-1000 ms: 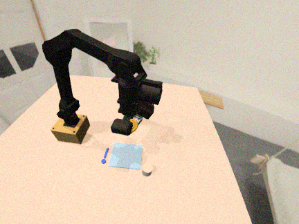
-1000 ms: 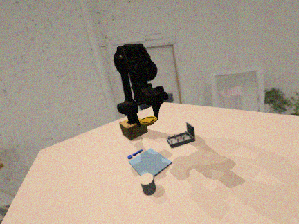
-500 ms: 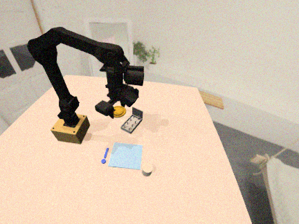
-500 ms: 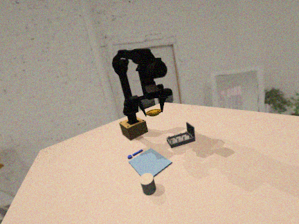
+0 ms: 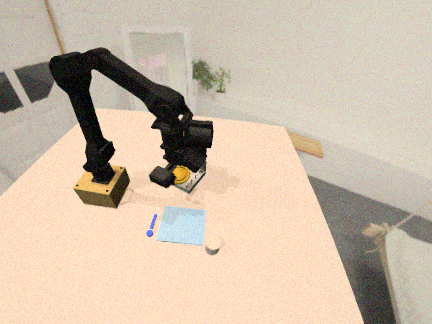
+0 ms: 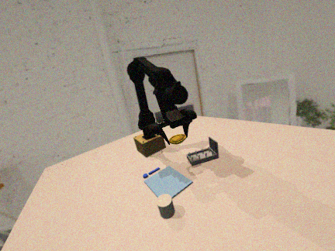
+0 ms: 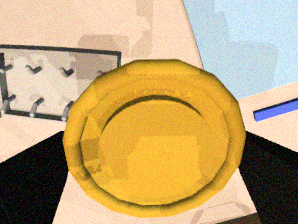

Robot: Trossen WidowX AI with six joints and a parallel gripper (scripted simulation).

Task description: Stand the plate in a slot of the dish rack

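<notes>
The grey dish rack lies 2 cm ahead of my gripper tip, 10 cm to the left of it and 10 cm below it. The rest, counted from my gripper tip: blue spoon 7 cm behind, 13 cm to the right, 12 cm below; light blue mat 3 cm ahead, 10 cm to the right, 12 cm below; yellow plate 1 cm above.
</notes>
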